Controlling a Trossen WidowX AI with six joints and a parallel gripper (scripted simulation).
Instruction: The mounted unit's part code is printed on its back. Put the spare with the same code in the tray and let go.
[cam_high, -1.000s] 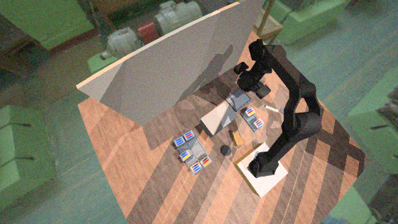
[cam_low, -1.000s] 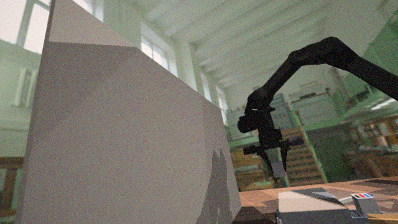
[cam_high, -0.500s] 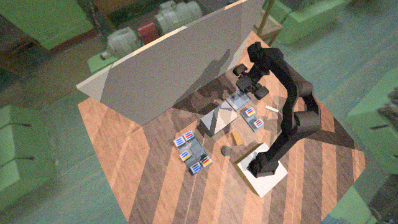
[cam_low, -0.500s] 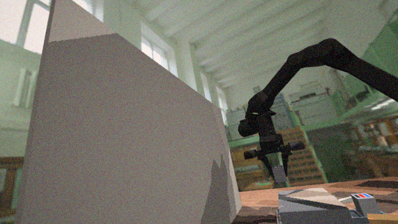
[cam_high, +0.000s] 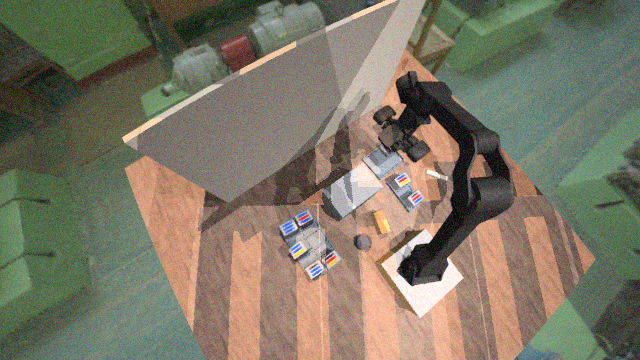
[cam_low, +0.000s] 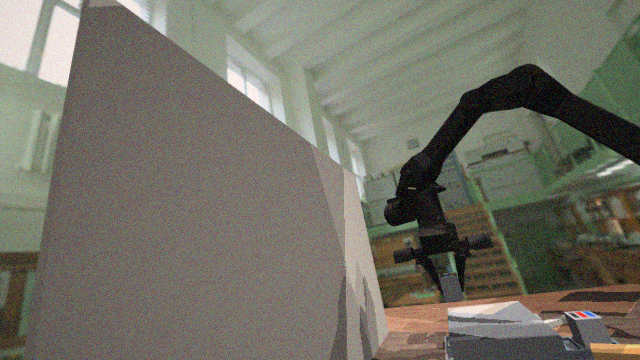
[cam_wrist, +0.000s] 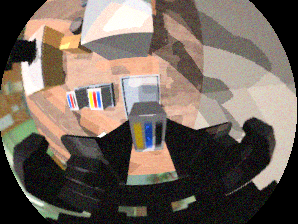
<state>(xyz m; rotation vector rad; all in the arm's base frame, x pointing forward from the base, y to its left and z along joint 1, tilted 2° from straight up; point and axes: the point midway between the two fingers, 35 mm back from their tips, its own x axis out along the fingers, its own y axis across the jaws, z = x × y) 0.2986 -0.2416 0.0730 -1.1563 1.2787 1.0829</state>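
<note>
My gripper tip is 1 cm past the grey tray, 1 cm to the right of it and 10 cm above it. Round my gripper tip: grey panel: 21 cm ahead, 17 cm to the left, 12 cm above; then mounted unit: 1 cm behind, 21 cm to the left, 5 cm below.
</note>
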